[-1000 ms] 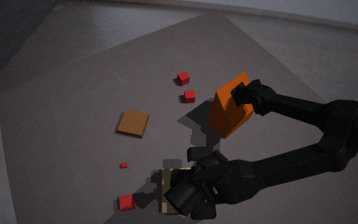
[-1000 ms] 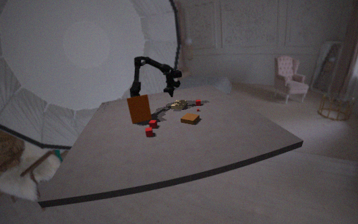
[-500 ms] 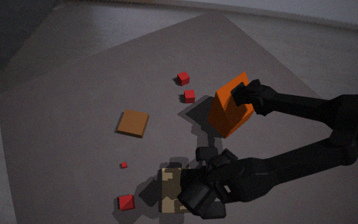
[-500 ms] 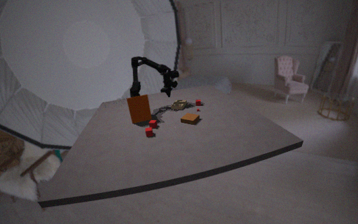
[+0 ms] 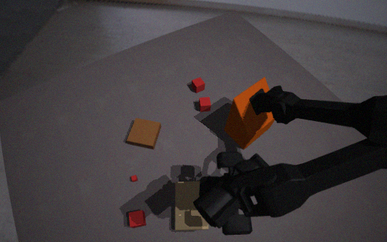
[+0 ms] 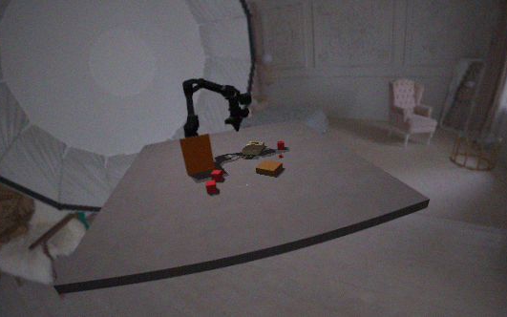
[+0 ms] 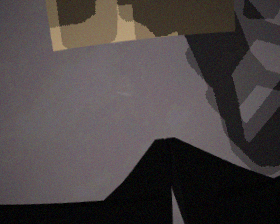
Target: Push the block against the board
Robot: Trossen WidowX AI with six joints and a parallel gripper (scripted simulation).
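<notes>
My gripper tip is now 3 cm short of the square block, 36 cm to the left of it and 10 cm above it. From my gripper tip the other things lie so: board 7 cm ahead, 6 cm to the right, 10 cm below; then tiny cube 15 cm ahead, 25 cm to the right, 11 cm below.
</notes>
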